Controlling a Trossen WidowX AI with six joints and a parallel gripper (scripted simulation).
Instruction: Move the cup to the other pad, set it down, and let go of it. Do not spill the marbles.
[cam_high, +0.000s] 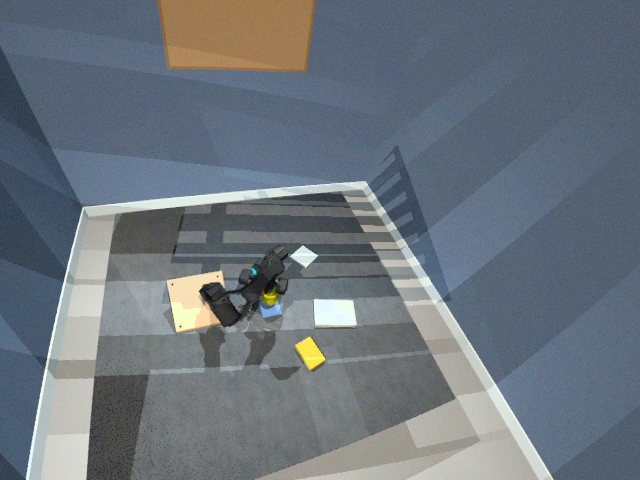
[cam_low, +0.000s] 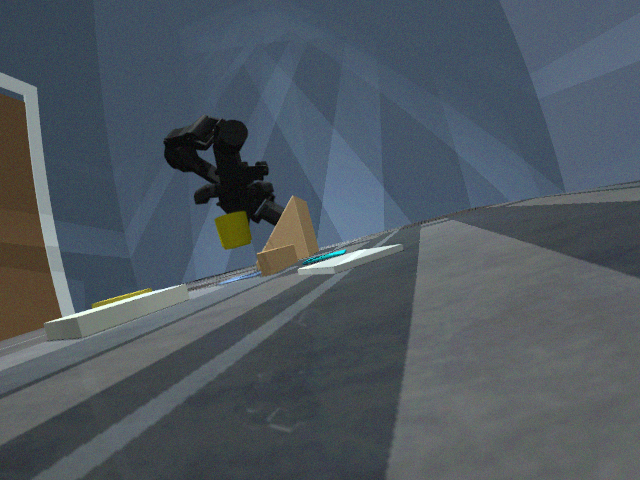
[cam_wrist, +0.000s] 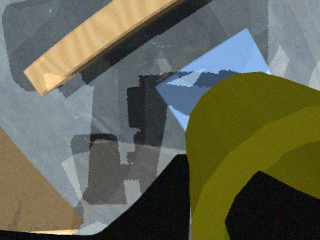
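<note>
Right now my gripper tip is 40 mm short of the red marble, 10 mm to the left of it and 20 mm above it. From my gripper tip the other things lie so: pale blue pad 30 mm ahead, 20 mm to the right, 110 mm below; then yellow cup 20 mm ahead, 20 mm to the right; then wooden bar 30 mm ahead, 70 mm to the left, 90 mm below.
</note>
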